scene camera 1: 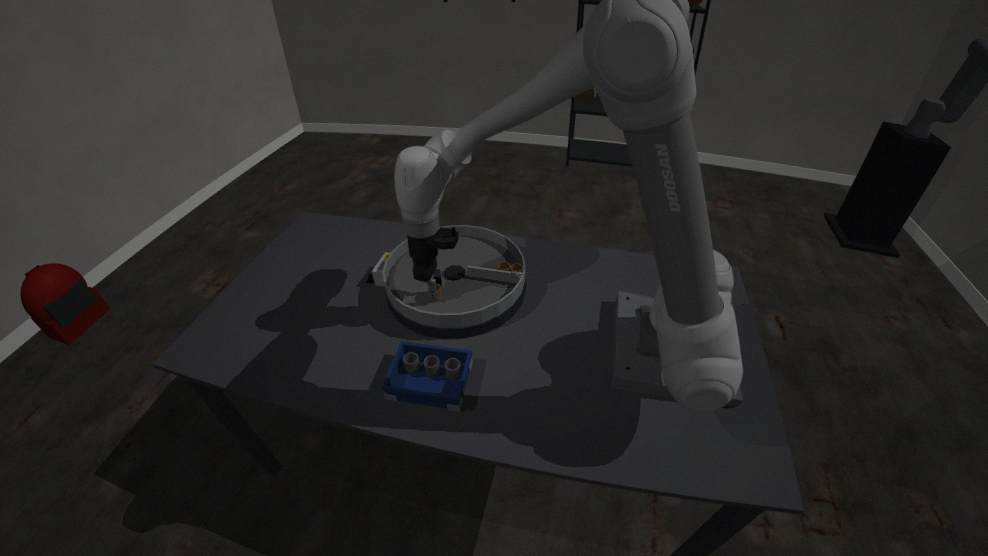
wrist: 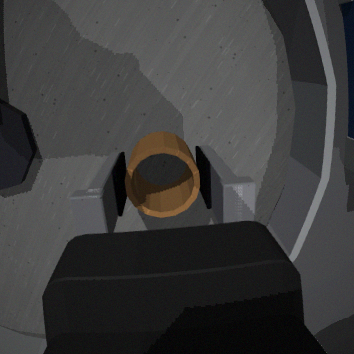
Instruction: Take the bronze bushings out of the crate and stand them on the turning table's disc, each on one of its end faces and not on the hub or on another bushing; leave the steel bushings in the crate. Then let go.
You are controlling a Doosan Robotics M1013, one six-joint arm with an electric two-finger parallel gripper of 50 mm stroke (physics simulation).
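Places are measured from the arm's base along level axes (x ahead, y left, z up), in metres.
Pixels of known places: gripper, fingertip midpoint: [scene camera 1: 435, 291] [wrist: 160, 167].
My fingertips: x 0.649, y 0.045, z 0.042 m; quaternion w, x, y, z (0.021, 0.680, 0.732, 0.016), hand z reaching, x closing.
Ahead of a thing's pixels: the offset from my fingertips to its top centre. "spot": to the spot under its first point. Level surfaces: height alone.
My gripper [scene camera 1: 435, 287] [wrist: 160, 167] is shut on a bronze bushing @(dx +0.004, dy +0.000, dz +0.013 m) [scene camera 1: 437, 295] [wrist: 161, 142]. The bushing is upright between the fingers over the turning table's disc @(dx -0.011, dy -0.113, dz -0.017 m) [scene camera 1: 473, 297] [wrist: 225, 75], left of the dark hub @(dx -0.011, dy -0.113, dz -0.017 m) [scene camera 1: 453, 272] [wrist: 14, 150] in the scene view. Whether its lower end touches the disc is hard to tell. Two other bronze bushings, one @(dx -0.155, dy -0.146, dz +0.013 m) [scene camera 1: 503, 267] beside the other @(dx -0.193, dy -0.149, dz +0.013 m) [scene camera 1: 516, 269], are close together at the disc's right side. The blue crate @(dx -0.077, dy +0.237, dz -0.027 m) [scene camera 1: 422, 395] [wrist: 351, 75] holds three steel bushings @(dx -0.019, dy +0.214, dz -0.034 m) [scene camera 1: 411, 367] @(dx -0.072, dy +0.208, dz -0.034 m) [scene camera 1: 431, 369] @(dx -0.125, dy +0.201, dz -0.034 m) [scene camera 1: 452, 372] in a row.
A raised wall [scene camera 1: 445, 319] [wrist: 331, 100] rings the disc. A pale bar @(spot: dx -0.126, dy -0.117, dz -0.003 m) [scene camera 1: 491, 274] runs from near the hub to the right rim, close to the two bushings. A white unit @(spot: dx +0.216, dy -0.063, dz -0.019 m) [scene camera 1: 380, 269] stands at the rim's left. The crate stands in front of the turning table on the dark table @(dz -0.078 m) [scene camera 1: 552, 428].
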